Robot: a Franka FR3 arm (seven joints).
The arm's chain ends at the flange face. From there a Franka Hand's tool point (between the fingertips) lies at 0.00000 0.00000 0.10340 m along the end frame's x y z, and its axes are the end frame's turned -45 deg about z.
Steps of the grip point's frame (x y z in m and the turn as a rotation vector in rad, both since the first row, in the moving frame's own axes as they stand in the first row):
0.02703, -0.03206, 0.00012, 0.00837, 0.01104, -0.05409
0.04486, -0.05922, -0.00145, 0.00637, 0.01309, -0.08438
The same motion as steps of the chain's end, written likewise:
-0.00371, -0.04036, 0.00013, 0.01372, 0.00189, -0.05409
-0.01058, -0.07215, -0.00144, 0.01376, 0.00475, -0.08438

